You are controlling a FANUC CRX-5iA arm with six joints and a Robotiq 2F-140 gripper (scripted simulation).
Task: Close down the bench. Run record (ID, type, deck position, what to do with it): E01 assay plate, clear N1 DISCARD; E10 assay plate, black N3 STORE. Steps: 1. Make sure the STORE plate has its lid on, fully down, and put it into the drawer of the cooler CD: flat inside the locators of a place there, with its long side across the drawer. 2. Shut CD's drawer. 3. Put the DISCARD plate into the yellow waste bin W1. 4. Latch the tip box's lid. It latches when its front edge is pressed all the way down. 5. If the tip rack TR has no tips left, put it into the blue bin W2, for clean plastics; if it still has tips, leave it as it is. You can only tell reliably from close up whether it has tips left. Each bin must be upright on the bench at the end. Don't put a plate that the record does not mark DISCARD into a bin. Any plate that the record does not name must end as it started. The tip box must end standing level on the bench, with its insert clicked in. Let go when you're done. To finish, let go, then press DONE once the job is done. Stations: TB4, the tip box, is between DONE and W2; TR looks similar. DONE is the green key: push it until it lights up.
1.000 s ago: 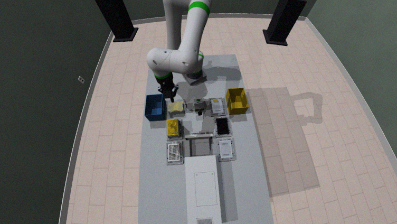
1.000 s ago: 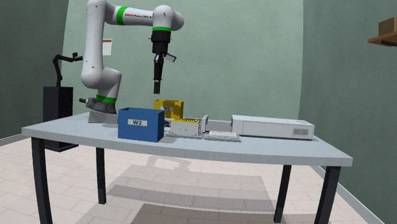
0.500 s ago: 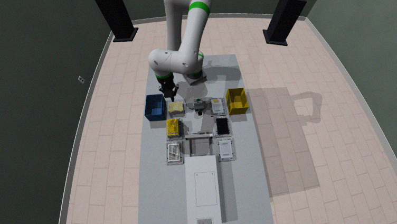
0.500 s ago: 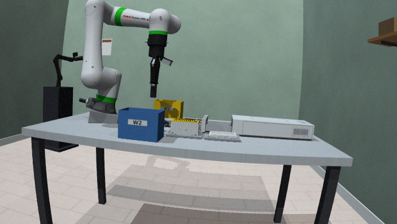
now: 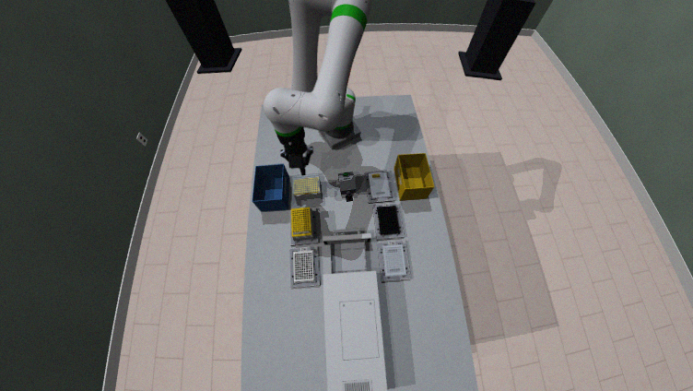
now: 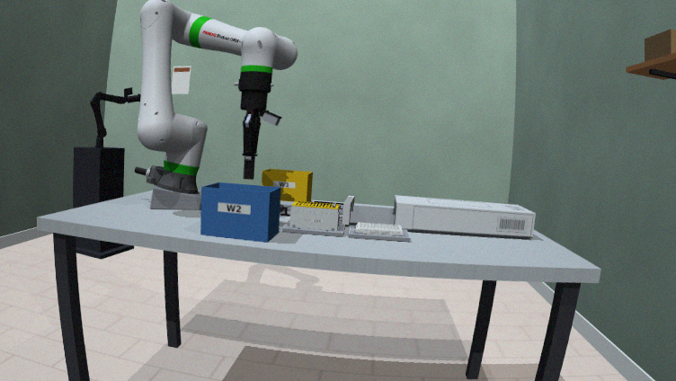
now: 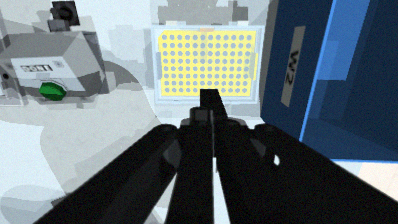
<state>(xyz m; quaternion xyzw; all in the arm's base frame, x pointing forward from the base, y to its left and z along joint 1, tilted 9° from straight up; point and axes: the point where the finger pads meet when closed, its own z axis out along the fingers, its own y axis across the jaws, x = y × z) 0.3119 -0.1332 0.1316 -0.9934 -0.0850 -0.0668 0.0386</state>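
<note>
Right now my hand is 10 cm above the clear tip box lid and 2 cm short of it. Also, from my hand: green DONE key (18 cm to the left, 9 cm below, 4 cm behind); then blue bin W2 (15 cm to the right, 12 cm below, 5 cm ahead); then yellow tip rack TR (20 cm ahead, 10 cm below).
</note>
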